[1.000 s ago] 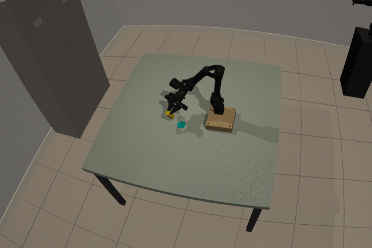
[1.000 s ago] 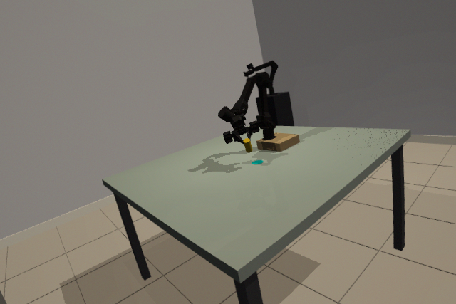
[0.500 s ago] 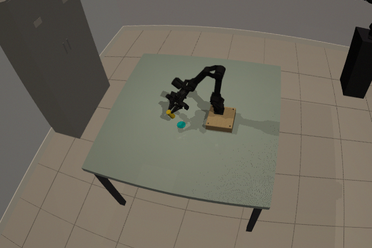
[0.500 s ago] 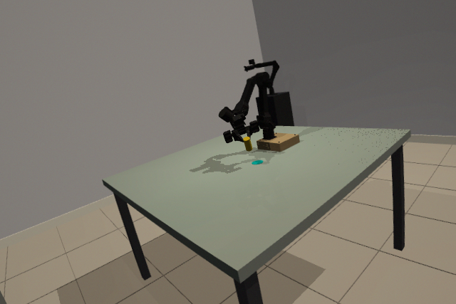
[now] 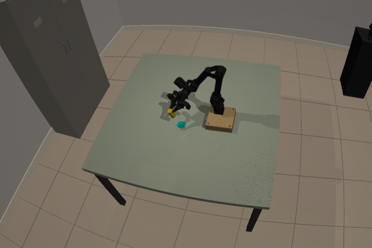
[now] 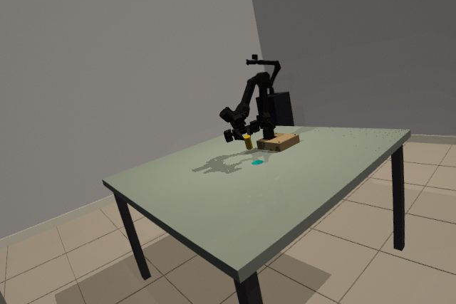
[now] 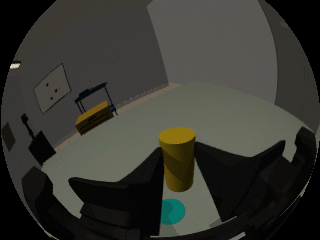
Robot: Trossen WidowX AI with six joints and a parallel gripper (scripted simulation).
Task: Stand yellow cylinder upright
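The cyan circle lies 50 mm behind my gripper tip, 10 mm to the right of it and 140 mm below it. The rest, counted from my gripper tip: yellow tall cylinder 20 mm below.
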